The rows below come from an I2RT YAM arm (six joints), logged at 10 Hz.
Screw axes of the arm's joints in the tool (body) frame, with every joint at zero. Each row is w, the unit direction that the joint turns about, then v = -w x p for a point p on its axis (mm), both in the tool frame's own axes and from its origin. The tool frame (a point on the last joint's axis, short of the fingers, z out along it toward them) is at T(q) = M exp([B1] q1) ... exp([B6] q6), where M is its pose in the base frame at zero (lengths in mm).
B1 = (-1, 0, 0, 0.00, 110.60, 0.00)
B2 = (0, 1, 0, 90.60, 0.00, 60.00)
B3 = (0, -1, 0, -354.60, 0.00, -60.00)
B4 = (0, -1, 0, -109.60, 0.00, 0.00)
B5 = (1, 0, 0, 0.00, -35.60, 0.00)
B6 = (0, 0, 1, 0.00, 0.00, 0.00)
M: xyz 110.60 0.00 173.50 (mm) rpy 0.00 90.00 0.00 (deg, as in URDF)
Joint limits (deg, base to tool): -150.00..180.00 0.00..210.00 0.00..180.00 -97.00..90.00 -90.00..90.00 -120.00..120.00
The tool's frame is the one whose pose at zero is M.
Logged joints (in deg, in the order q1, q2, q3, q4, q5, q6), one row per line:
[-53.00 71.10 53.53 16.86 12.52 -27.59]
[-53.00 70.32 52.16 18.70 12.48 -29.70]
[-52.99 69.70 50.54 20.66 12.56 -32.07]
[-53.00 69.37 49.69 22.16 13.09 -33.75]
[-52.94 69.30 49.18 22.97 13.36 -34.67]
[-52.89 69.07 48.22 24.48 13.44 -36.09]
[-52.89 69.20 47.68 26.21 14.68 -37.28]
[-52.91 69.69 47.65 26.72 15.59 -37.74]
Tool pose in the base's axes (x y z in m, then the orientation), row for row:
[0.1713 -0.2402 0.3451 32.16 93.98 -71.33]
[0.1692 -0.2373 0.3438 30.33 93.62 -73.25]
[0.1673 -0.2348 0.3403 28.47 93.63 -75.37]
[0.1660 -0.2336 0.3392 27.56 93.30 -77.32]
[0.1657 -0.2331 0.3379 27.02 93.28 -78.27]
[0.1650 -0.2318 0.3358 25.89 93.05 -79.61]
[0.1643 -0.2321 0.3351 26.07 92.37 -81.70]
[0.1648 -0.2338 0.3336 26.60 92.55 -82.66]
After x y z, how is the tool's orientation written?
As a rotation vector, in degrees.
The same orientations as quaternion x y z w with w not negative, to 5 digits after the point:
[0.23033 0.67309 -0.51087 0.48261]
[0.21694 0.66963 -0.52393 0.47962]
[0.20305 0.66779 -0.53755 0.47315]
[0.19606 0.66373 -0.55005 0.46740]
[0.19192 0.66254 -0.55593 0.46384]
[0.18361 0.65991 -0.56460 0.46047]
[0.18433 0.65310 -0.57765 0.45366]
[0.18750 0.65239 -0.58267 0.44691]

